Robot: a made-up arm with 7 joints.
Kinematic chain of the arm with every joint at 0, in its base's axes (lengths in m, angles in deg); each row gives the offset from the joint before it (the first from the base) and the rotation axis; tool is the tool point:
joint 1: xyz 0 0.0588 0 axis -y
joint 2: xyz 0 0.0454 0 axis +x
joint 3: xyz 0 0 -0.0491 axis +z
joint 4: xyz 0 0 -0.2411 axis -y
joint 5: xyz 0 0 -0.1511 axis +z
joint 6: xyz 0 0 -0.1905 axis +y
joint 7: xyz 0 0 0 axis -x
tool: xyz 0 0 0
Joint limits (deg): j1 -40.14..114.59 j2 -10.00..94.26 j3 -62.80..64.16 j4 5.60..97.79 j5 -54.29..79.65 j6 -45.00..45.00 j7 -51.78..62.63
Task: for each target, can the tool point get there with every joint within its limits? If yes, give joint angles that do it. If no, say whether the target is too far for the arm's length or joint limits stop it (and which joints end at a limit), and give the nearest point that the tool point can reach.
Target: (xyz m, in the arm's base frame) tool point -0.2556 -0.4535 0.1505
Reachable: no: joint limits stop it (at a limit: joint 1, joint 2, joint 3, joint 4) | nearest point 0.1065 -0.2346 0.2189 | short by 0.429 m
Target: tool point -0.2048 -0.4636 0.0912
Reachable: no: joint limits stop it (at a limit: joint 1, joint 2, joint 3, joint 4) | nearest point 0.1065 -0.2346 0.2189 | short by 0.407 m
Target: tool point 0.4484 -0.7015 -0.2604
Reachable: no: too far | nearest point 0.3493 -0.2429 -0.2029 | short by 0.473 m
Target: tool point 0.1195 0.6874 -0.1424
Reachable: yes | joints 3.80 63.84 48.12 28.79 4.27 28.81 -36.69
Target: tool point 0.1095 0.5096 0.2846
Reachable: yes | joints 35.64 84.50 38.90 73.45 -39.25 12.36 1.65
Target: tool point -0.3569 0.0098 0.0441
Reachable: no: joint limits stop it (at a limit: joint 2, joint 3, joint 4) | nearest point -0.3514 0.3248 0.0434 | short by 0.315 m
